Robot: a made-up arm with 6 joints. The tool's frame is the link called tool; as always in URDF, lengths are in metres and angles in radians.
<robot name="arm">
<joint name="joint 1" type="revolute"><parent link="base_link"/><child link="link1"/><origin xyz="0.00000 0.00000 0.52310"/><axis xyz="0 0 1"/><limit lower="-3.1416" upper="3.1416" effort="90" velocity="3"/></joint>
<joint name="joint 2" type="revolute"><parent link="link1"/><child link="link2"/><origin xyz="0.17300 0.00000 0.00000"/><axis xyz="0 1 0"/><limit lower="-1.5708" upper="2.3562" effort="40" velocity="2.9"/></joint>
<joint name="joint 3" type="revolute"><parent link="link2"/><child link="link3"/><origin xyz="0.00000 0.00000 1.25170"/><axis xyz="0 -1 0"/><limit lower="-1.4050" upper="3.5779" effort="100" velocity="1.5"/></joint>
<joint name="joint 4" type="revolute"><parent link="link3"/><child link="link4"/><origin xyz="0.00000 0.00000 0.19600"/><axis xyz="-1 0 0"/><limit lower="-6.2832" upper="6.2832" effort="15" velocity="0.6"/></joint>
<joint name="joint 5" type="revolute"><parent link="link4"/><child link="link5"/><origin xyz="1.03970 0.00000 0.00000"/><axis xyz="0 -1 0"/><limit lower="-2.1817" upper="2.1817" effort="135" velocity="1.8"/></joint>
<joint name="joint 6" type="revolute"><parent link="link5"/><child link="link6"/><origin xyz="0.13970 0.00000 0.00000"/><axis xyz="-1 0 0"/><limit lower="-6.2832" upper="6.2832" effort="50" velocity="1"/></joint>
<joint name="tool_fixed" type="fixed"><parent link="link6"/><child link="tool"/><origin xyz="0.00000 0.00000 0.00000"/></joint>
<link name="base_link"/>
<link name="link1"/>
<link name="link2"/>
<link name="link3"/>
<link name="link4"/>
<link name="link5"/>
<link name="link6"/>
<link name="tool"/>
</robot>
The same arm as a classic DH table. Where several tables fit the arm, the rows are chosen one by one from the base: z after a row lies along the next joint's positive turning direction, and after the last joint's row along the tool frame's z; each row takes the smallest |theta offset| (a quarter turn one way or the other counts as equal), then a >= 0, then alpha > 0; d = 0 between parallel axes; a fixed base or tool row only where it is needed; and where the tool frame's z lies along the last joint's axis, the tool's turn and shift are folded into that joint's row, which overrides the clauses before.
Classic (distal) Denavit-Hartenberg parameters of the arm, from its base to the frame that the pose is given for. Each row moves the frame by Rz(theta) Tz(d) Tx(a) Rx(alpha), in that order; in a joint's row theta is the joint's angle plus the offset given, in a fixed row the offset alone. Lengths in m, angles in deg.
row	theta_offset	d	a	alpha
joint 1	0	0.5231	0.173	-90
joint 2	-90	0	1.2517	180
joint 3	0	0	0.196	-90
joint 4	0	-1.0397	0	90
joint 5	0	0	0	-90
joint 6	90	-0.1397	0	90
tool (fixed)	-90	0	0	0
Joint limits (deg, base to tool): -180..180 -90..135 -80.5..205 -360..360 -125..125 -360..360

